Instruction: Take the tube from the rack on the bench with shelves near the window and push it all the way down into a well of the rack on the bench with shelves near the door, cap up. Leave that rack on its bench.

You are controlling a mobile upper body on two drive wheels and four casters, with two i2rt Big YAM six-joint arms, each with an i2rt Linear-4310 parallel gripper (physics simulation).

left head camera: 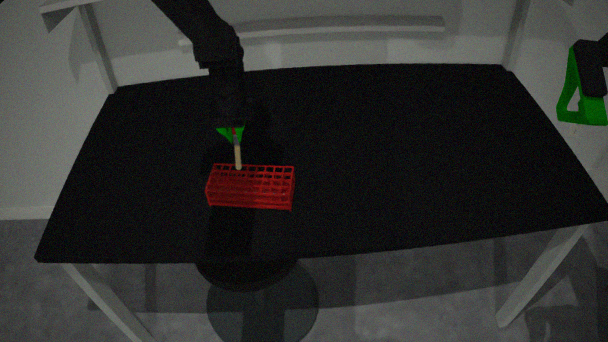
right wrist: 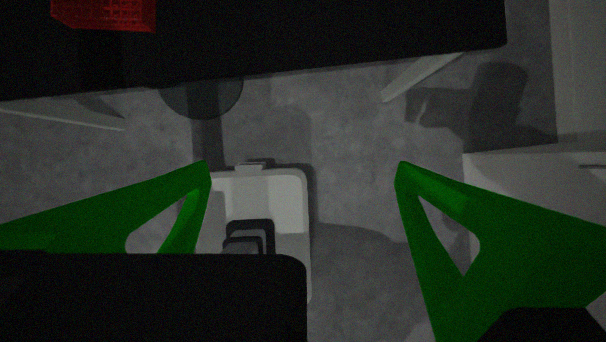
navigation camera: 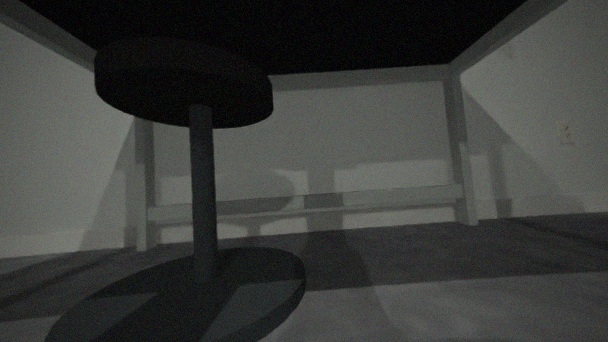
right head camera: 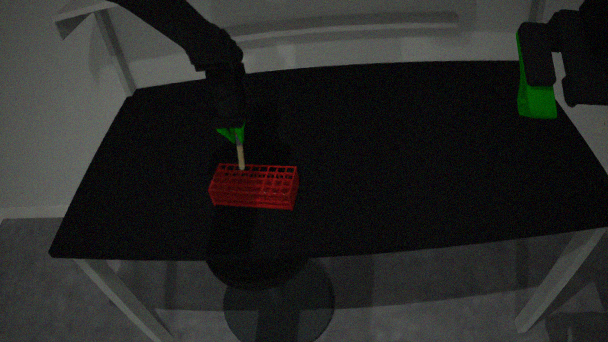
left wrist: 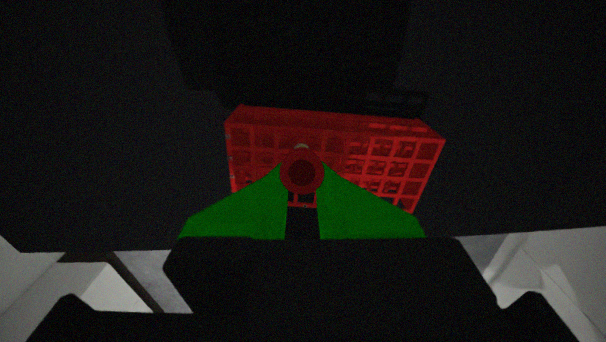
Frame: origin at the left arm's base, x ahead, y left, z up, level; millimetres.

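Seen in the pictures: left gripper, between the fingertips: [left head camera: 236, 141] [right head camera: 238, 141] [left wrist: 302, 169]; right gripper, between the fingertips: [left head camera: 598, 116] [right wrist: 302, 171] [right head camera: 568, 109].
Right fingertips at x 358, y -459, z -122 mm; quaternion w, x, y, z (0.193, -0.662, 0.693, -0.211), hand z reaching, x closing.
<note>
A point is followed by its place in that frame.
A red rack [left head camera: 250, 195] {x 731, y -22, z -639 mm} [right head camera: 254, 195] {x 731, y -23, z -641 mm} [left wrist: 427, 175] {x 739, y -122, z -591 mm} [right wrist: 105, 22] {x 710, y -11, z -634 mm} with a grid of wells stands on the black bench [left head camera: 400, 150] {x 889, y -406, z -648 mm} [right head camera: 400, 150] {x 888, y -385, z -648 mm}. My left gripper [left head camera: 234, 134] {x 791, y 2, z -520 mm} [right head camera: 236, 134] {x 791, y 2, z -520 mm} [left wrist: 302, 169] {x 791, y 2, z -520 mm} is shut on the tube [left head camera: 238, 157] {x 774, y 0, z -555 mm} [right head camera: 241, 157] {x 775, y -1, z -555 mm} and holds it nearly upright, red cap up. The cap [left wrist: 301, 172] {x 810, y 2, z -488 mm} hides most of the tube in the left wrist view. The tube's lower end is at the far row of the rack's wells in the head views; whether it is inside a well is hard to tell. My right gripper [right wrist: 302, 171] {x 358, y -459, z -123 mm} is open and empty, off to the right.
A round dark stool [navigation camera: 182, 82] {x 702, y 13, z -977 mm} [left head camera: 262, 305] {x 799, y 43, z -1373 mm} [right head camera: 278, 305] {x 799, y 43, z -1379 mm} stands under the bench's near edge. A pale shelf bar [left head camera: 340, 31] {x 1304, y -268, z -495 mm} [right head camera: 350, 27] {x 1305, y -265, z -484 mm} runs behind the bench top. A white cabinet-like block [right wrist: 540, 175] {x 271, y -1298, z -892 mm} shows at the right in the right wrist view.
</note>
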